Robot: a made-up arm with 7 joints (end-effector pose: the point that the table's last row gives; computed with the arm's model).
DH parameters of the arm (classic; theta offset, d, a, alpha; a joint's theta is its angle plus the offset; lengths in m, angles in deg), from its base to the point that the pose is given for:
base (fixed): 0 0 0 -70
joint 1: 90 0 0 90
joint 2: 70 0 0 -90
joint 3: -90 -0.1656 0.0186 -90
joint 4: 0 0 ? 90
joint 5: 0 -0.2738 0 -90
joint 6: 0 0 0 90
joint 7: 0 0 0 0
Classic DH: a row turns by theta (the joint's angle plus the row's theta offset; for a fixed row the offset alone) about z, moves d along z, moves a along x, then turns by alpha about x.
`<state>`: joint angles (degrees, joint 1 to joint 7).
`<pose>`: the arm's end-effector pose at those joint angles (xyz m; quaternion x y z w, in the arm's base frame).
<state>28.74 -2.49 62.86 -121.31 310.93 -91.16 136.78</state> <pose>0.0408 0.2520 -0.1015 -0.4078 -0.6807 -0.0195 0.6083</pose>
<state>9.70 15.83 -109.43 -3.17 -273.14 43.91 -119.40</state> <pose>-0.0743 0.1176 -0.4183 -0.3283 0.3647 -0.8080 0.3260</pose>
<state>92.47 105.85 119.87 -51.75 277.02 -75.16 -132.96</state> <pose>0.1626 0.3171 0.2210 -0.1008 -0.4113 0.6016 0.6773</pose>
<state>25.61 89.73 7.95 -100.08 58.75 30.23 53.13</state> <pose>0.2565 0.1931 -0.0770 0.0165 -0.4132 0.2480 0.8761</pose>
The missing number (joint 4, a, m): -0.0332
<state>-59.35 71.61 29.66 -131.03 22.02 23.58 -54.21</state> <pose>0.0328 0.0007 0.2450 -0.7034 0.6826 0.1570 0.1208</pose>
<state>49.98 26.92 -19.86 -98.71 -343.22 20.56 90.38</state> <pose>0.0494 0.0339 -0.3281 -0.1675 -0.1123 0.6635 0.7205</pose>
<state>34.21 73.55 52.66 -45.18 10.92 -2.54 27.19</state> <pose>0.0355 0.4250 -0.0073 0.5587 -0.5038 0.2003 0.6276</pose>
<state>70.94 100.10 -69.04 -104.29 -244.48 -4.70 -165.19</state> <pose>-0.2410 0.1427 -0.1543 -0.3290 0.1292 -0.8013 0.4828</pose>
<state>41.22 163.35 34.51 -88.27 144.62 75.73 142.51</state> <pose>0.3549 -0.0223 0.0354 0.0872 -0.0227 0.8659 0.4920</pose>
